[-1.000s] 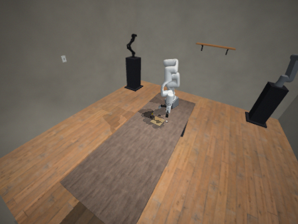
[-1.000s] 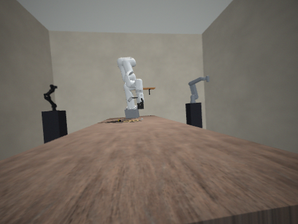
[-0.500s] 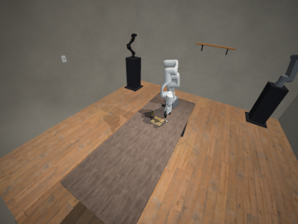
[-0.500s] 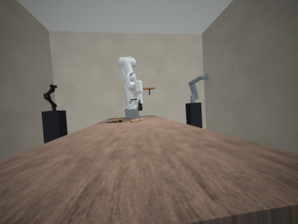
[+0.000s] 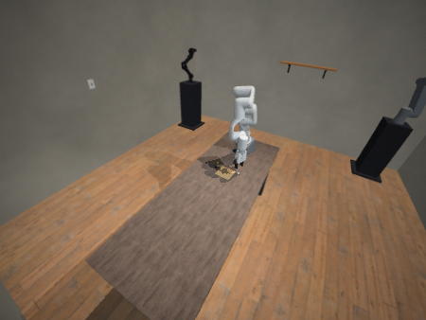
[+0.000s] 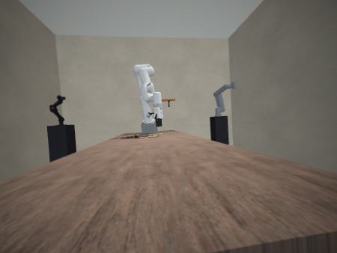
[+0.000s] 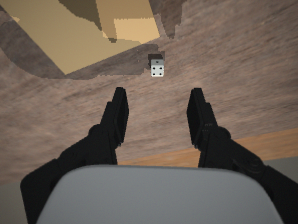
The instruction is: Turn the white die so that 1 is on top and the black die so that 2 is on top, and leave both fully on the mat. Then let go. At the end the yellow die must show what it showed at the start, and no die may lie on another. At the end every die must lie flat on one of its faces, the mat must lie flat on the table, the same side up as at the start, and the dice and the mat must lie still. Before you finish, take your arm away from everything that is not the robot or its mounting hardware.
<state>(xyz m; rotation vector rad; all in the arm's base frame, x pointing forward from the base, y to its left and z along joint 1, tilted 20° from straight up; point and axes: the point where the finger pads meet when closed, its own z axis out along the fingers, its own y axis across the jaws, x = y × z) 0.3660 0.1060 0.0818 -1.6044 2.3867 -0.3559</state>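
The white die is 9 cm below my hand and 1 cm to the left of it. From my hand the other things lie so: tan mat: 10 cm to the right, 9 cm below, 5 cm ahead; then small yellow die: 22 cm to the right, 9 cm below, 3 cm behind; then black die: 21 cm to the right, 9 cm below, 3 cm ahead.
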